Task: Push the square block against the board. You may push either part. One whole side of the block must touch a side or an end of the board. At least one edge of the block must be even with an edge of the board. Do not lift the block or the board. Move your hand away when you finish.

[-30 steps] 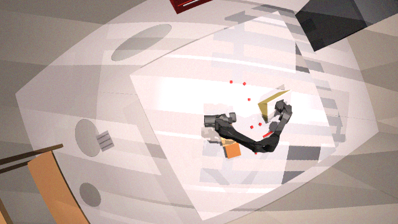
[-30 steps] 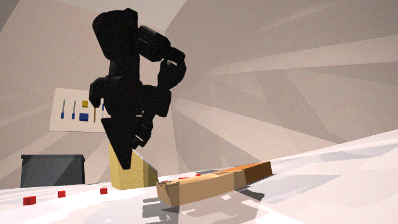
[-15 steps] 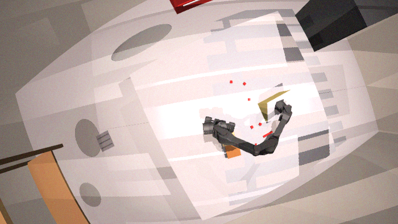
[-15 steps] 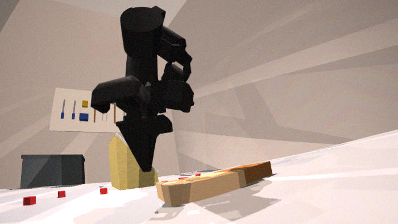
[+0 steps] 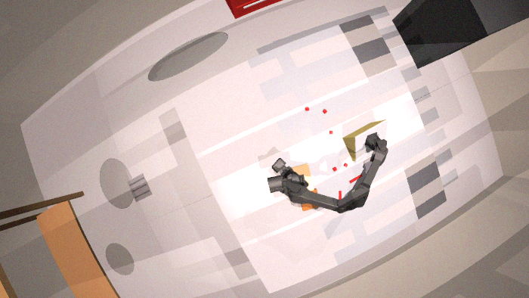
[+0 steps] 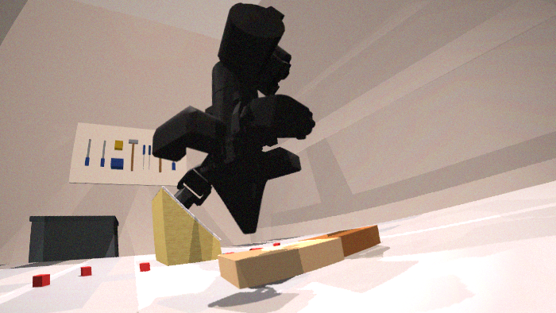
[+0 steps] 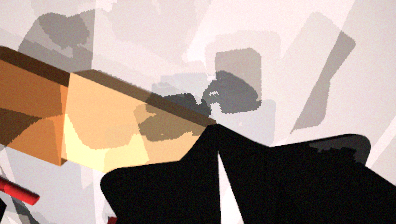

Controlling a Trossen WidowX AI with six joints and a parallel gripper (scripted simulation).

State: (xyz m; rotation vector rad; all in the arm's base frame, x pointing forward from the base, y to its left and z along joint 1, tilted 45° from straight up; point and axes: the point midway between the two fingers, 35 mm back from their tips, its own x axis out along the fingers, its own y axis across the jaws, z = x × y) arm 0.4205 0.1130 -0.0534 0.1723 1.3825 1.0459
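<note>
The light wooden board is 60 mm behind my gripper tip, 60 mm to the left of it and 40 mm below it. The rest, counted from my gripper tip: darker orange square block: 70 mm behind, 180 mm to the left, 40 mm below.
</note>
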